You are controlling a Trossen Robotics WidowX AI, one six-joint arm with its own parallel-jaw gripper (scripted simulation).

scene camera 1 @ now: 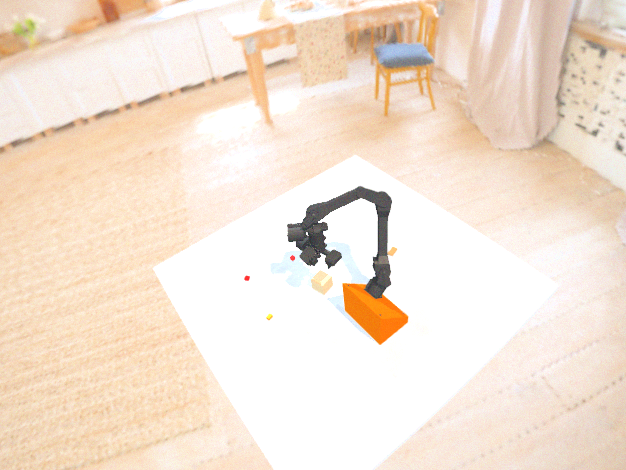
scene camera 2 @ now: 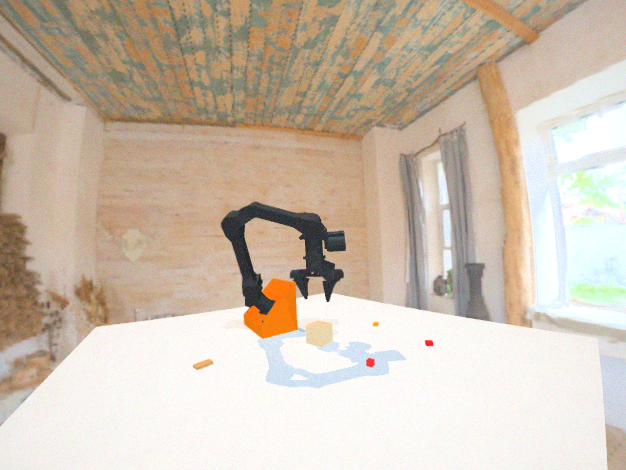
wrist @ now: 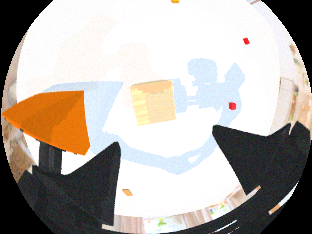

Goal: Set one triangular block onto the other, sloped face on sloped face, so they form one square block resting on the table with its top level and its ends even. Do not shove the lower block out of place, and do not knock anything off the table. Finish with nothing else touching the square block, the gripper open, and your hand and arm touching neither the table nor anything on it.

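Gripper in scene camera 1 (320,263), in scene camera 2, in the wrist view. Gripper at (wrist: 88,193), same spot as (scene camera 2: 306,281).
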